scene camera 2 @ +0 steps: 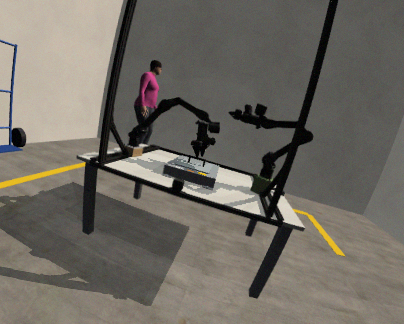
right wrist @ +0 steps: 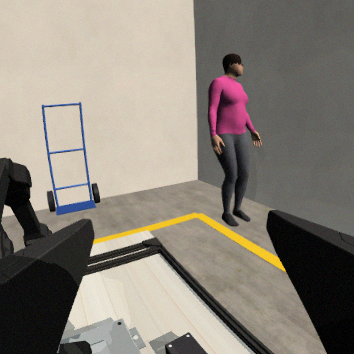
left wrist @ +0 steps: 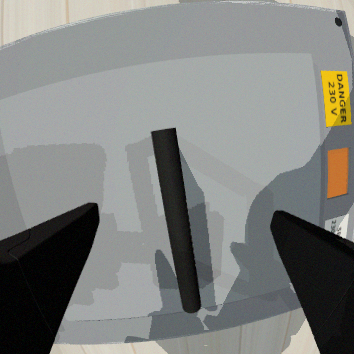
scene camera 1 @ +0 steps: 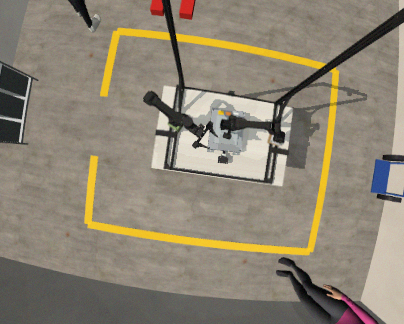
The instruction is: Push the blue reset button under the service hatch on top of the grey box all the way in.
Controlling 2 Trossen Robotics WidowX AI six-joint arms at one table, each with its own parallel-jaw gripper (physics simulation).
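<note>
The grey box (scene camera 1: 215, 146) (scene camera 2: 187, 177) (left wrist: 150, 37) (right wrist: 107, 336) lies on the table. Its service hatch (left wrist: 250, 95) lies flat, closed, with a black bar handle (left wrist: 175, 215) (scene camera 2: 196, 162) on top. The blue reset button does not show in any view. My left gripper (scene camera 2: 199, 155) (left wrist: 187, 216) is open, pointing down close above the handle; in the left wrist view the handle appears between its fingers, with nothing gripped. My right gripper (scene camera 2: 231, 114) (right wrist: 180, 224) is open and empty, raised high above the table and pointing sideways.
A small black block (scene camera 1: 223, 159) (scene camera 2: 177, 185) (right wrist: 187, 344) is beside the box. Black frame posts (scene camera 1: 175, 50) (scene camera 2: 116, 75) rise from the table (scene camera 1: 159, 160) (scene camera 2: 295, 220). A person in pink (scene camera 2: 149, 90) (right wrist: 231, 107) stands beyond it; a blue hand truck (right wrist: 75, 207) is by the wall.
</note>
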